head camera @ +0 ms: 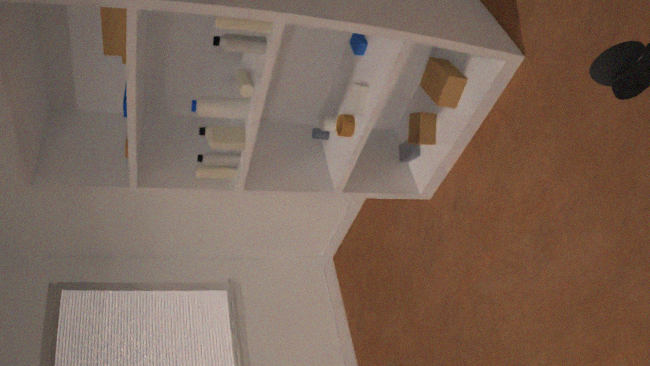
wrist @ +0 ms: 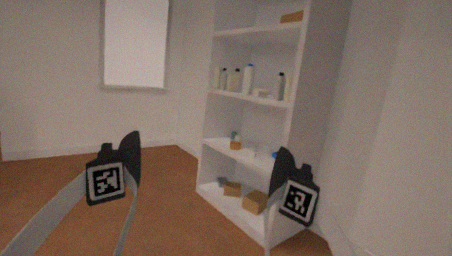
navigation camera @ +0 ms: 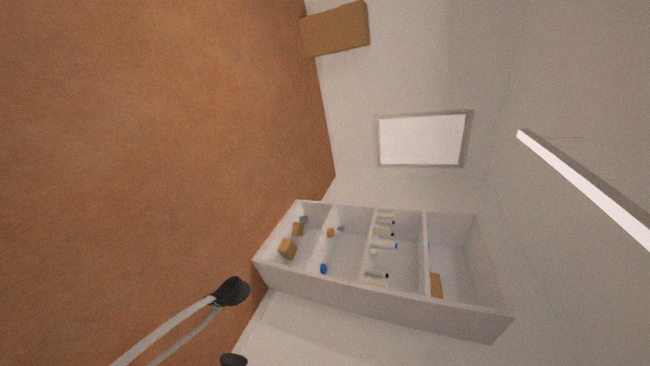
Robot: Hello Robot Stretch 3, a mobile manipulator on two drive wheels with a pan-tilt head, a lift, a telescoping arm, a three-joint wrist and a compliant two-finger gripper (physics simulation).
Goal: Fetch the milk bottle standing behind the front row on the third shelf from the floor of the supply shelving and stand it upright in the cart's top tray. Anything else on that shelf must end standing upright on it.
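Frame: origin at the robot's base, x left, y ahead, z down, level; millimetres.
Seen in the pictures: gripper, fingertip midpoint: (navigation camera: 244, 320).
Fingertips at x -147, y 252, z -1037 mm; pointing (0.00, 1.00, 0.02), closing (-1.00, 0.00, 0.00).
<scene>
Offsets run from my fingertips to a thing's top centre. Level surfaces: height alone.
The supply shelving (head camera: 480, 47) (navigation camera: 390, 312) (wrist: 320, 75) stands against the wall, away from my gripper. On its third shelf a tall white bottle with a blue cap @[dz -174, dx -218, dy +1569 mm] (head camera: 222, 108) (navigation camera: 383, 244) (wrist: 248, 80) stands upright. Black-capped bottles @[dz -129, dx -390, dy +1308 mm] (head camera: 245, 44) (navigation camera: 375, 274) (wrist: 280, 87) and pale upright items stand on both sides of it. A short cream item @[dz -6, dx -319, dy +1552 mm] (head camera: 244, 83) (navigation camera: 373, 253) (wrist: 260, 92) appears to lie on its side there. My gripper (navigation camera: 233, 325) (wrist: 208, 157) is open with nothing between its fingers; a fingertip shows in the head view. The cart and its tray do not show.
Brown boxes @[dz +861, dx -414, dy +1541 mm] (head camera: 443, 82) (navigation camera: 287, 248) (wrist: 254, 201) are on the bottom shelf. The second shelf holds a blue item @[dz +463, dx -525, dy +1519 mm] (head camera: 358, 44) (navigation camera: 323, 269) and other small items. A brown block-like piece (navigation camera: 335, 30) is by the wall. The floor @[dz +1036 mm] (head camera: 475, 275) (navigation camera: 175, 125) (wrist: 165, 210) lies before the shelving.
</scene>
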